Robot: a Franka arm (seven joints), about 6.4 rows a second.
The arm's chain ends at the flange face. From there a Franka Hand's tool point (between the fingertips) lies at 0.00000 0.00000 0.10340 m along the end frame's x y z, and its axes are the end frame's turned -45 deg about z.
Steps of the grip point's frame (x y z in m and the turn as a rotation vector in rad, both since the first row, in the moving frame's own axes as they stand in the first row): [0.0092 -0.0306 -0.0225 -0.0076 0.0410 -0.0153]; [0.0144 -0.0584 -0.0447 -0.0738 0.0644 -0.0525]
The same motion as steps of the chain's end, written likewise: [-0.0187 -0.0257 -0.0224 0.0236 0.0344 -0.0153]; [-0.0412 -0.0519 -0.0442 -0.0066 0.0977 -0.0525]
